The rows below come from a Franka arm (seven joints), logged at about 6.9 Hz.
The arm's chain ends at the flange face. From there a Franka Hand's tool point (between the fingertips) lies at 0.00 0.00 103.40 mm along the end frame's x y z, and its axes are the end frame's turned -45 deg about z.
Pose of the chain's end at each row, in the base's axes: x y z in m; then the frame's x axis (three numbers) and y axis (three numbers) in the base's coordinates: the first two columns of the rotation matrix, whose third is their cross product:
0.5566, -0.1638, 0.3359, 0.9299, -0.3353, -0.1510, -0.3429, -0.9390, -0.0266
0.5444, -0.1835, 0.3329, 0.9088, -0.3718, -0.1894, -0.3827, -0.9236, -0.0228
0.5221, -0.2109, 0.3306, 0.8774, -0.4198, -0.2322, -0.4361, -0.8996, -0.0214
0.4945, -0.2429, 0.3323, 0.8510, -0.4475, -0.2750, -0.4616, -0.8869, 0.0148
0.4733, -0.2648, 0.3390, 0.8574, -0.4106, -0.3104, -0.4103, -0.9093, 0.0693
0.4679, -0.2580, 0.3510, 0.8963, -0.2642, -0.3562, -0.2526, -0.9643, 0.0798
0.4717, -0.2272, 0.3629, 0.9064, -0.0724, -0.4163, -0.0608, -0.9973, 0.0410
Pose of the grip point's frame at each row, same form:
0.5429, -0.1559, 0.2337, 0.9000, 0.4269, -0.0880, 0.4151, -0.9011, -0.1256
0.5272, -0.1739, 0.2314, 0.9132, 0.3902, -0.1178, 0.3720, -0.9160, -0.1500
0.5014, -0.1985, 0.2301, 0.9288, 0.3393, -0.1491, 0.3120, -0.9330, -0.1793
0.4686, -0.2311, 0.2329, 0.9281, 0.3107, -0.2049, 0.2753, -0.9436, -0.1840
0.4412, -0.2578, 0.2410, 0.8964, 0.3526, -0.2685, 0.3161, -0.9333, -0.1705
0.4302, -0.2561, 0.2547, 0.8124, 0.4950, -0.3083, 0.4552, -0.8687, -0.1954
0.4285, -0.2284, 0.2690, 0.6839, 0.6540, -0.3234, 0.5979, -0.7564, -0.2654

